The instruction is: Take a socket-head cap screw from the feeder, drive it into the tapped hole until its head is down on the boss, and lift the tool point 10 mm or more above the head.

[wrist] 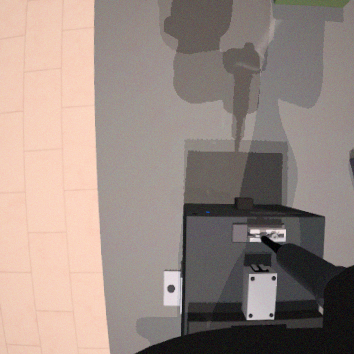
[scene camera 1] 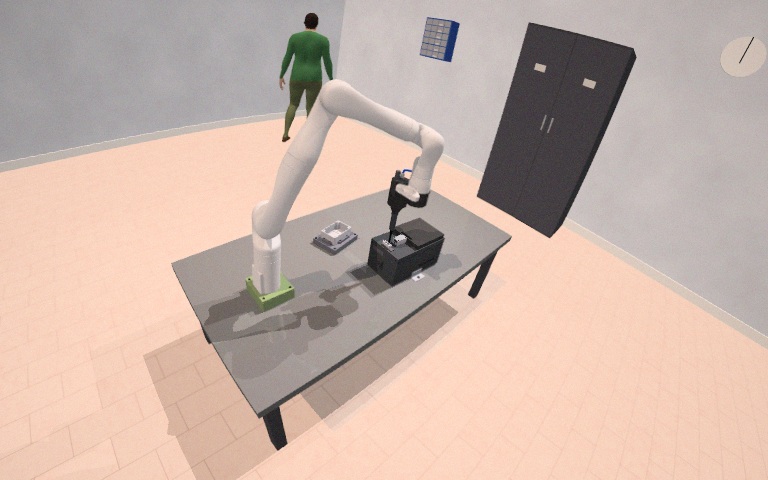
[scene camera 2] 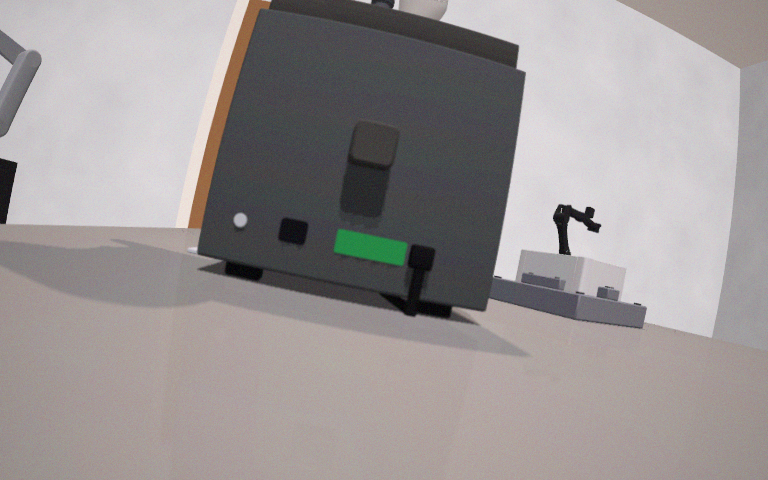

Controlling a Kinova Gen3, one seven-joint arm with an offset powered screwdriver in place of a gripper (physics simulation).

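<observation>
The black screw feeder [scene camera 1: 404, 266] [scene camera 2: 305, 113] [wrist: 215, 260] stands on the table. Near one end of its top is a bright metal pick-up block [wrist: 280, 234] with small round details. My screwdriver's thin dark tip [scene camera 1: 390, 240] [wrist: 263, 238] points down at this block and overlaps it in the wrist view. Contact and any screw on the tip are too small to tell. The pale open-topped housing [scene camera 1: 336, 232] [scene camera 2: 606, 274] sits on a grey base plate [scene camera 2: 608, 311], apart from the tool. Its tapped hole cannot be made out.
A silver block [scene camera 1: 400, 240] [wrist: 260, 295] and a raised dark lid [scene camera 1: 421, 232] stand on the feeder's top. A small white bracket [scene camera 1: 417, 276] [wrist: 171, 280] is beside the feeder. My green base [scene camera 1: 269, 294] is on the table [scene camera 1: 283, 362]. A person [scene camera 1: 309, 56] stands beyond it.
</observation>
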